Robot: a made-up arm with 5 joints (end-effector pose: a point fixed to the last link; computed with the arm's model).
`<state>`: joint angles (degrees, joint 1 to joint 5).
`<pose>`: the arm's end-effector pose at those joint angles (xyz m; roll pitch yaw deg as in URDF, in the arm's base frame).
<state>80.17 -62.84 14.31 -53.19 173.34</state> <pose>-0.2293 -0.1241 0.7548 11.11 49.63 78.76</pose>
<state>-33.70 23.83 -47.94 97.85 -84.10</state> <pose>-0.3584 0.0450 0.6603 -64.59 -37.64 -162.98</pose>
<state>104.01 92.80 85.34 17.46 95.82</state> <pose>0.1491 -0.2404 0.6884 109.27 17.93 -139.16</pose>
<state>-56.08 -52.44 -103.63 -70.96 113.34</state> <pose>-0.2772 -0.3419 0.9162 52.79 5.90 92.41</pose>
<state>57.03 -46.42 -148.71 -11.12 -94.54</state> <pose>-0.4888 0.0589 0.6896 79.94 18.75 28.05</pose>
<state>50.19 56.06 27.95 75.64 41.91</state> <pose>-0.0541 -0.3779 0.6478 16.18 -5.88 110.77</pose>
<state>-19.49 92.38 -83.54 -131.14 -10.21</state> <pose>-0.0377 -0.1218 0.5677 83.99 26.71 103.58</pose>
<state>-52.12 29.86 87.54 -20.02 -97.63</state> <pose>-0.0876 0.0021 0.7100 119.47 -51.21 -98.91</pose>
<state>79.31 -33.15 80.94 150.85 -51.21</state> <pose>-0.3890 -0.0992 0.7194 104.62 -22.88 2.97</pose>
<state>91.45 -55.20 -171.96 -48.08 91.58</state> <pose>-0.4164 0.0727 0.6590 -129.60 -36.71 -45.24</pose>
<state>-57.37 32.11 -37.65 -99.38 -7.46</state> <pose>-0.2570 -0.0493 0.6808 77.81 -20.45 162.07</pose>
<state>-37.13 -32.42 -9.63 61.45 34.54</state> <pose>-0.4165 -0.1877 0.8132 120.90 -30.80 10.77</pose>
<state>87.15 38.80 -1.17 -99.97 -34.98</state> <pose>-0.1571 -0.3165 0.7973 -108.43 -4.59 176.07</pose>
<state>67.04 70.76 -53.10 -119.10 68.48</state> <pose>-0.0187 -0.3223 0.6946 171.48 33.07 -94.99</pose>
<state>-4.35 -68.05 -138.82 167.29 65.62</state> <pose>-0.3866 -0.1274 0.9915 -163.90 -41.42 99.61</pose>
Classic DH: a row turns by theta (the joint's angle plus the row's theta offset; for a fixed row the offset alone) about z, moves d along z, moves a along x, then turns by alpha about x. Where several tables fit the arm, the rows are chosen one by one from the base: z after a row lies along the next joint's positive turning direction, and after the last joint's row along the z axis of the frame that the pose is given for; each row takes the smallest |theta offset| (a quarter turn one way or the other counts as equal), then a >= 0, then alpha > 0; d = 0 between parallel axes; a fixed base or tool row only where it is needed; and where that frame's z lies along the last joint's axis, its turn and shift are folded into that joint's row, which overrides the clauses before.
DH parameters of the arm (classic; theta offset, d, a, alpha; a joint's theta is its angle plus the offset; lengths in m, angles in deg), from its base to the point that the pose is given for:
base (fixed): -85.84 0.7684 0.1598 84.12
joint 1: -85.8 0.1351 -0.0385 -83.28
joint 2: 71.67 -0.1405 -0.1737 -110.99
joint 3: -61.52 -0.2453 0.0533 -135.7
joint 4: -32.35 -0.0717 0.0663 -49.52
joint 5: 41.56 0.0812 -0.0683 118.66
tool (fixed): -95.48 -0.0156 0 0

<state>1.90 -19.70 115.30 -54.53 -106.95</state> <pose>-0.2966 0.0266 0.6941 95.59 -51.20 -9.63</pose>
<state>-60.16 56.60 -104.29 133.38 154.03</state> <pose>-0.0585 0.1661 0.6892 -6.93 8.65 134.92</pose>
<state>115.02 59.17 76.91 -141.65 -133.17</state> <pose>-0.1663 -0.3999 0.7565 93.93 -44.98 140.90</pose>
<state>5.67 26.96 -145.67 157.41 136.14</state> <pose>-0.1853 -0.1632 0.5259 50.65 46.58 120.34</pose>
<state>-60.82 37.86 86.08 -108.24 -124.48</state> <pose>-0.1890 0.0268 0.8704 -134.27 7.29 -130.14</pose>
